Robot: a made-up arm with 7 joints. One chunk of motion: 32 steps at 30 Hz.
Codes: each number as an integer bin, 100 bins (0 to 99) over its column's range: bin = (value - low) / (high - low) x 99, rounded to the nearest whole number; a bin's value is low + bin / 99 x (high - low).
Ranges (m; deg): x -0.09..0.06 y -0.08..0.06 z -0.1..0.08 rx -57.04..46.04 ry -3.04..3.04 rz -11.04..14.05
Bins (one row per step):
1: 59 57 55 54 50 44
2: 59 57 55 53 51 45
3: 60 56 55 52 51 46
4: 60 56 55 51 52 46
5: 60 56 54 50 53 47
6: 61 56 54 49 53 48
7: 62 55 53 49 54 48
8: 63 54 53 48 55 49
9: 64 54 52 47 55 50
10: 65 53 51 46 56 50
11: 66 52 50 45 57 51
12: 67 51 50 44 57 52
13: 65 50 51 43 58 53
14: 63 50 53 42 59 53
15: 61 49 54 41 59 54
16: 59 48 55 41 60 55
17: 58 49 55 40 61 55
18: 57 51 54 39 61 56
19: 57 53 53 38 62 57
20: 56 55 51 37 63 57
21: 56 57 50 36 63 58
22: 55 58 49 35 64 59
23: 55 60 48 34 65 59
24: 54 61 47 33 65 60
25: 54 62 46 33 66 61
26: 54 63 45 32 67 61
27: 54 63 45 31 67 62
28: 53 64 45 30 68 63
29: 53 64 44 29 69 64
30: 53 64 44 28 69 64
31: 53 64 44 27 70 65
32: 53 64 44 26 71 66
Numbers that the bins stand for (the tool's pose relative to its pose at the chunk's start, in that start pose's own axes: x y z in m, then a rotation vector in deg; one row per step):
1: -0.0006 0.0006 0.0000 -0.81 0.03 0.11
2: -0.0006 0.0006 0.0000 -1.86 0.09 0.36
3: 0.0009 -0.0008 0.0000 -2.90 0.09 0.62
4: 0.0009 -0.0008 0.0000 -3.94 0.15 0.62
5: 0.0009 -0.0008 -0.0018 -4.98 0.21 0.87
6: 0.0024 -0.0008 -0.0018 -6.02 0.21 1.12
7: 0.0039 -0.0022 -0.0036 -6.02 0.28 1.12
8: 0.0055 -0.0036 -0.0036 -7.06 0.34 1.38
9: 0.0070 -0.0036 -0.0055 -8.10 0.34 1.63
10: 0.0085 -0.0051 -0.0073 -9.14 0.40 1.63
11: 0.0100 -0.0065 -0.0091 -10.19 0.46 1.89
12: 0.0115 -0.0079 -0.0091 -11.23 0.46 2.14
13: 0.0085 -0.0093 -0.0073 -12.27 0.52 2.39
14: 0.0055 -0.0093 -0.0036 -13.31 0.58 2.39
15: 0.0024 -0.0107 -0.0018 -14.35 0.58 2.65
16: -0.0006 -0.0121 0.0000 -14.35 0.64 2.90
17: -0.0021 -0.0107 0.0000 -15.39 0.71 2.90
18: -0.0036 -0.0079 -0.0018 -16.43 0.71 3.15
19: -0.0036 -0.0051 -0.0036 -17.47 0.77 3.41
20: -0.0052 -0.0022 -0.0073 -18.52 0.83 3.41
21: -0.0052 0.0006 -0.0091 -19.56 0.83 3.66
22: -0.0067 0.0020 -0.0109 -20.60 0.89 3.91
23: -0.0067 0.0048 -0.0127 -21.64 0.95 3.91
24: -0.0082 0.0063 -0.0145 -22.68 0.95 4.17
25: -0.0082 0.0077 -0.0164 -22.68 1.01 4.42
26: -0.0082 0.0091 -0.0182 -23.72 1.07 4.42
27: -0.0082 0.0091 -0.0182 -24.76 1.07 4.67
28: -0.0097 0.0105 -0.0182 -25.80 1.14 4.93
29: -0.0097 0.0105 -0.0200 -26.84 1.20 5.18
30: -0.0097 0.0105 -0.0200 -27.89 1.20 5.18
31: -0.0097 0.0105 -0.0200 -28.93 1.26 5.43
32: -0.0097 0.0105 -0.0200 -29.97 1.32 5.69

